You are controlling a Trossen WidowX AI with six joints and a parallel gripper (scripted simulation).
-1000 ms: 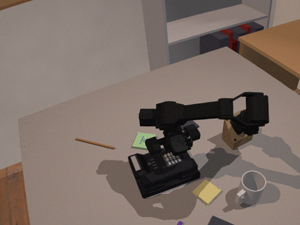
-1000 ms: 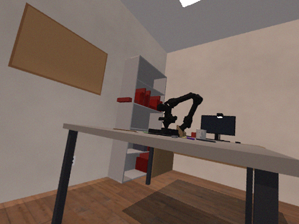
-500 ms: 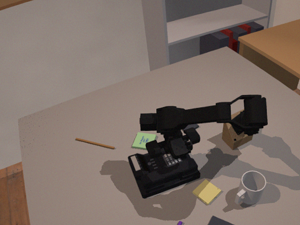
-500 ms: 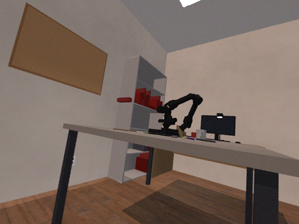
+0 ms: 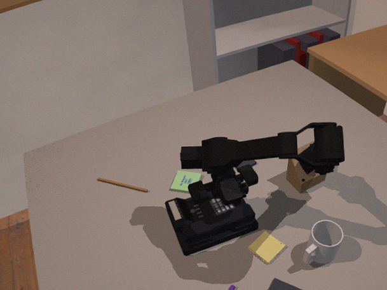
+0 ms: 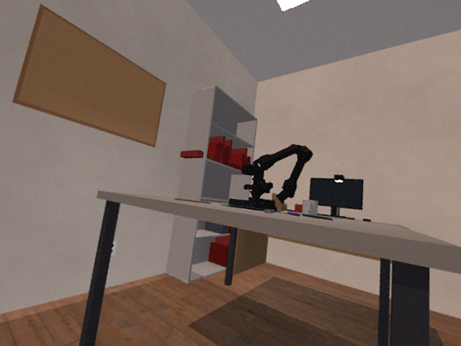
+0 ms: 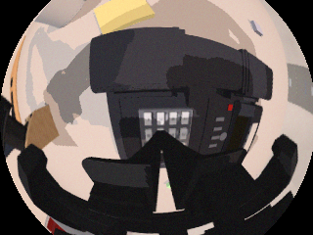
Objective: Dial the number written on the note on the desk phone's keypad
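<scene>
Right now the desk phone is 60 mm ahead of my hand, 40 mm below it and 10 mm to the left of it. Round my hand: handset (60 mm to the left, 60 mm ahead, 20 mm below); then green note (160 mm to the right, 60 mm below, 40 mm ahead); then white mug (280 mm to the left, 110 mm behind, 20 mm below).
</scene>
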